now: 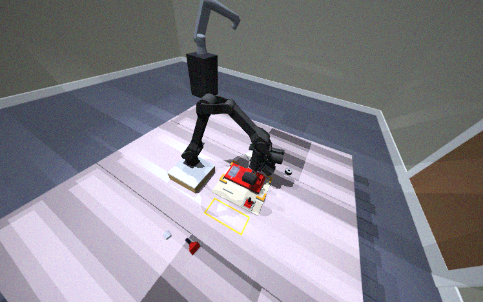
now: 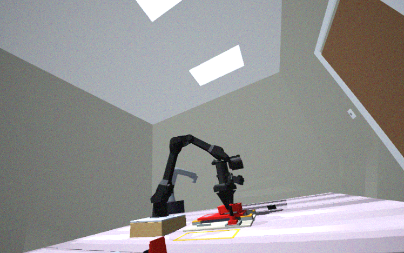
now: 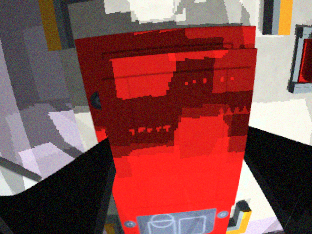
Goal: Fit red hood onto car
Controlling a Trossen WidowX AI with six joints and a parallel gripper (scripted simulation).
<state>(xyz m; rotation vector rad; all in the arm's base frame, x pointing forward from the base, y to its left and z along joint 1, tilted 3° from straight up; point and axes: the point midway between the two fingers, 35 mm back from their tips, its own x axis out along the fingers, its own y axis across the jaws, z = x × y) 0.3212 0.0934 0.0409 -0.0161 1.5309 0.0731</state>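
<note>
Right now my gripper tip is 10 mm below the red hood. Also, from my gripper tip: small grey cube 170 mm behind, 400 mm to the right, 40 mm below; cream jig 20 mm behind, 30 mm to the right, 30 mm below; white card 80 mm behind, 180 mm to the left, 40 mm below.
</note>
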